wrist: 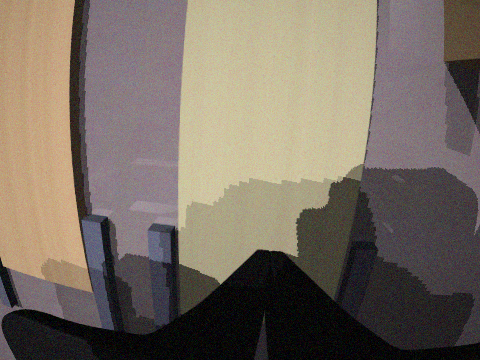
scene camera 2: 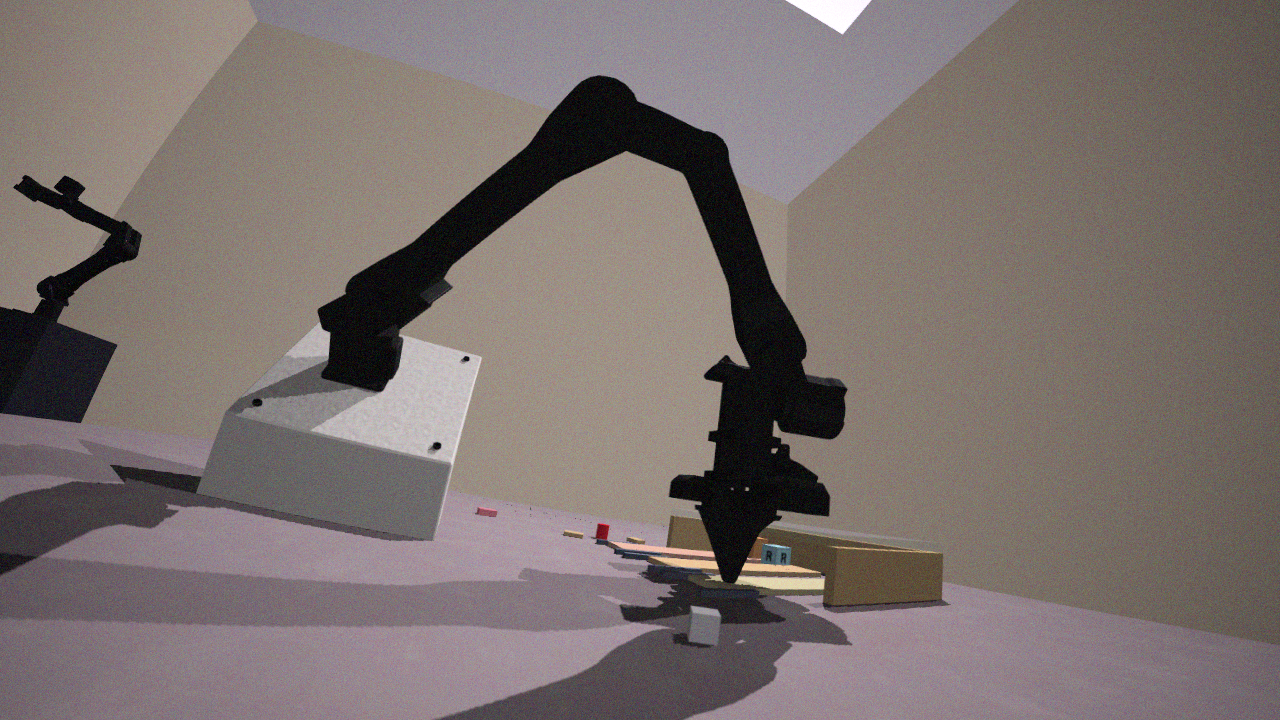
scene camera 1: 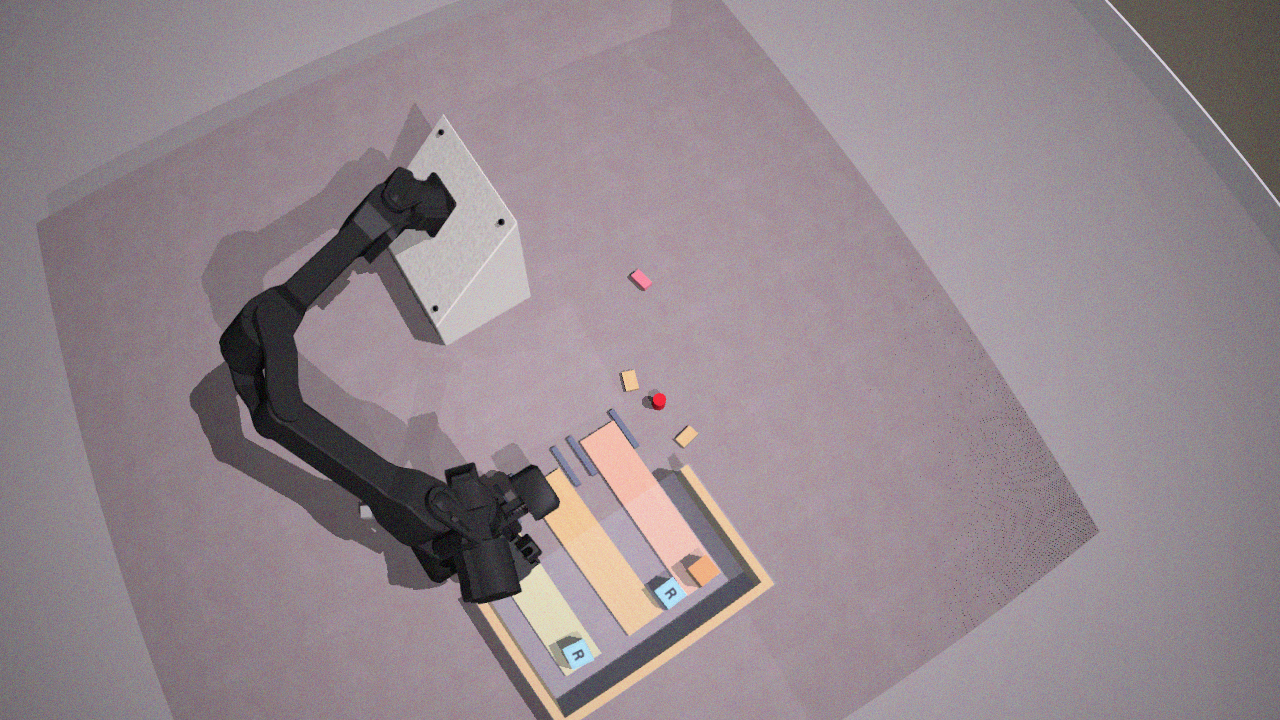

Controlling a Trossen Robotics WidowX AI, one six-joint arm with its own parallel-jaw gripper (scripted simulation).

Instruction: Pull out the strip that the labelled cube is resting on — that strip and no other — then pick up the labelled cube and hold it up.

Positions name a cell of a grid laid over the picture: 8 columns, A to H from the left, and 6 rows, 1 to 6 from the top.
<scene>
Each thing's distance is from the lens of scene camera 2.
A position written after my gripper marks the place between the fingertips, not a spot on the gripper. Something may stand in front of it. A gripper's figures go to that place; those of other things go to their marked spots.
my gripper (scene camera 2: E5): 44 cm
white cube (scene camera 2: E6): 26 cm
</scene>
